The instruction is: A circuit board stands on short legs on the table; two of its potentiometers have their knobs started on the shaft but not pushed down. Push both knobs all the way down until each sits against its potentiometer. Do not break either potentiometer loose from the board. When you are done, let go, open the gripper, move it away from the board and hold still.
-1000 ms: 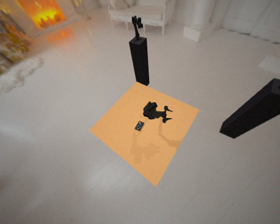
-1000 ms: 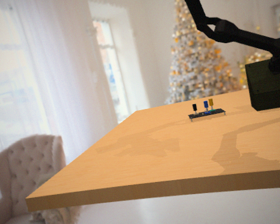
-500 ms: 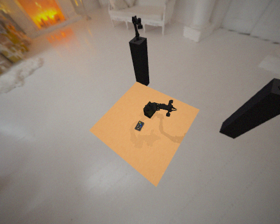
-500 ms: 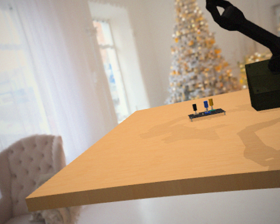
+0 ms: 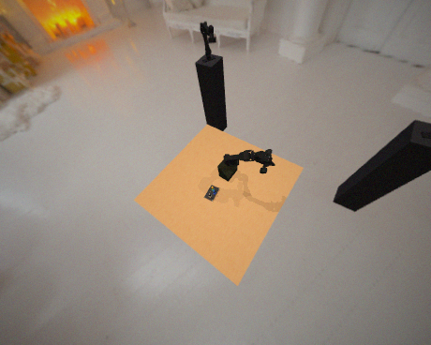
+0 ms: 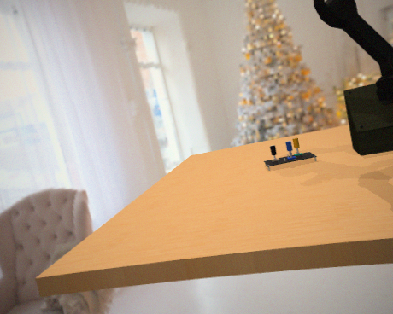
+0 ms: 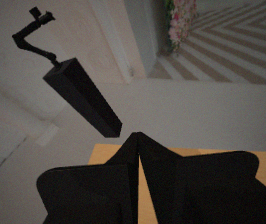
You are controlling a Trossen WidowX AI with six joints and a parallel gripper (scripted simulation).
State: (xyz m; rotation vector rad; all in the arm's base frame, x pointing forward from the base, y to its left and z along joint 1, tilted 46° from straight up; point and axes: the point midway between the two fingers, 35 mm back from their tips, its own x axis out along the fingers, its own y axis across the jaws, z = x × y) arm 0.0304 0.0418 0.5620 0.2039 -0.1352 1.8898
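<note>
My gripper tip is 25 cm short of the yellow knob, 47 cm to the left of it and 43 cm above it. From my gripper tip the other things lie so: black knob 33 cm ahead, 45 cm to the right, 44 cm below.
</note>
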